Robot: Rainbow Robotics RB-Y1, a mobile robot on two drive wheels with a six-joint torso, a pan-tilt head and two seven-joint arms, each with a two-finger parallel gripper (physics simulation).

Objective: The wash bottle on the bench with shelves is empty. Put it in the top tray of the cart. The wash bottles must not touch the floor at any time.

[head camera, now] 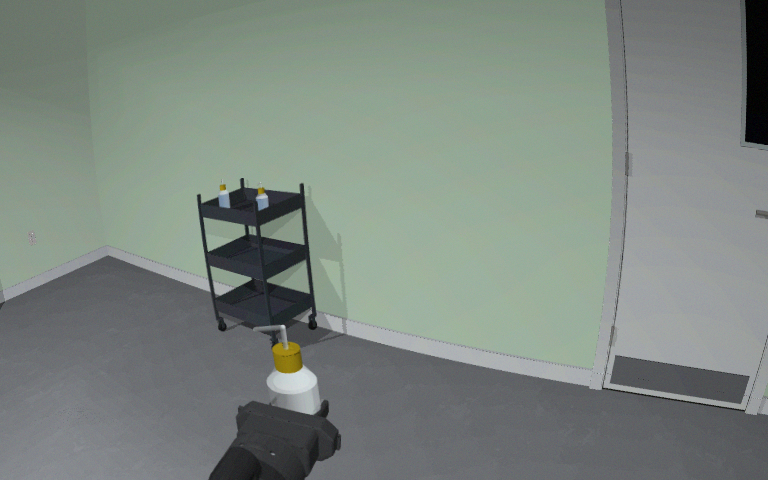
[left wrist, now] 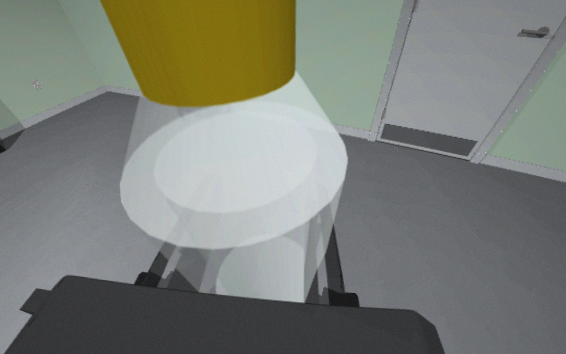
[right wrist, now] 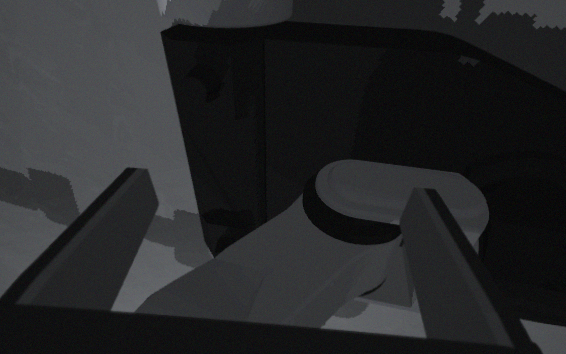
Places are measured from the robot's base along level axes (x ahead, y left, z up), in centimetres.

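Where they show: left gripper, fingertip midpoint: (head camera: pixel 304 401) (left wrist: pixel 265 191); right gripper, fingertip midpoint: (right wrist: pixel 278 195).
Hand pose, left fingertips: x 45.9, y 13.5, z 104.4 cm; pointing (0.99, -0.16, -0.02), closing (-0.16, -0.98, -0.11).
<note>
Each offset is from my left fingertips to the top centre of the thing. "*": to the spot under its first point. Level surfaces: height alone.
The empty wash bottle {dx -2.4, dy +1.3, dz +12.4 cm} (head camera: pixel 293 387) (left wrist: pixel 232 165), clear white with a yellow cap, is upright, with its bent spout pointing left in the head view. My left gripper (head camera: pixel 297 406) (left wrist: pixel 250 237) is shut on its body and holds it above the floor. The dark three-tray cart (head camera: pixel 306 226) stands by the wall, left of centre in the head view, beyond the bottle. Its top tray (head camera: pixel 283 210) holds two wash bottles with bluish contents, one at the left (head camera: pixel 224 198) and one near the front corner (head camera: pixel 261 200). My right gripper (right wrist: pixel 278 195) is open and empty. The bench does not show.
A grey floor {dz -104.4 cm} (head camera: pixel 141 367) lies between my left arm and the cart. A green wall (head camera: pixel 453 169) runs behind the cart, and a grey door {* dx +131.3, dy -120.3, dz -35.4 cm} (head camera: pixel 679 254) (left wrist: pixel 440 75) is at the right. In the right wrist view, parts of the robot's dark and grey base (right wrist: pixel 400 190) lie beyond the fingers.
</note>
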